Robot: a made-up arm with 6 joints.
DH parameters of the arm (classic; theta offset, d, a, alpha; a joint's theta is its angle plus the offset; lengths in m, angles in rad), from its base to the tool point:
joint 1: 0 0.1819 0 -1.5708
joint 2: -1.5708 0 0.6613 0
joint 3: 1.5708 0.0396 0 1.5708
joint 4: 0 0.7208 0 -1.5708
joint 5: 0 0 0 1.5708
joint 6: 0 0.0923 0 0
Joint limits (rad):
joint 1: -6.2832..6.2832
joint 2: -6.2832..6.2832
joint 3: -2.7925..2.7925
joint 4: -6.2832..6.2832
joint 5: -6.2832..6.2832
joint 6: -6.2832..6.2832
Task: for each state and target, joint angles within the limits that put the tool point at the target. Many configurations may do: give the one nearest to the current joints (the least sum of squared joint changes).
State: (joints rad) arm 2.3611 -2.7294 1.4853 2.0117 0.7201 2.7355
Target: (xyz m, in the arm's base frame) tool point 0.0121 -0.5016 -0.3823
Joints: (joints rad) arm 1.8086 -3.5931 2.0948 1.9378 0.8873 2.7355
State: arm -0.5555 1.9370 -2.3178 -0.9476 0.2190 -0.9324
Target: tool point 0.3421 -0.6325 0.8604
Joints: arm -1.1010 1.7656 -1.6977 -0.9423 0.2841 -0.9324
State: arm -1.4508 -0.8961 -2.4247 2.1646 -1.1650 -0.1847
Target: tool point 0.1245 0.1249 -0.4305
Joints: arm -2.3814 -1.5706 -2.3125 2.4721 -0.8846 -0.1847
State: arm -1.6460 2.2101 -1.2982 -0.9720 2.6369 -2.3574
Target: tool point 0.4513 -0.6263 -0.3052
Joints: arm -0.9622 2.9031 -1.6092 -0.9705 2.7738 -2.3574
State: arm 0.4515 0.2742 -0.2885 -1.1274 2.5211 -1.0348
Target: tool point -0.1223 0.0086 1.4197
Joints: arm 0.0502 0.1760 -0.5807 -1.0976 2.8340 -1.0348
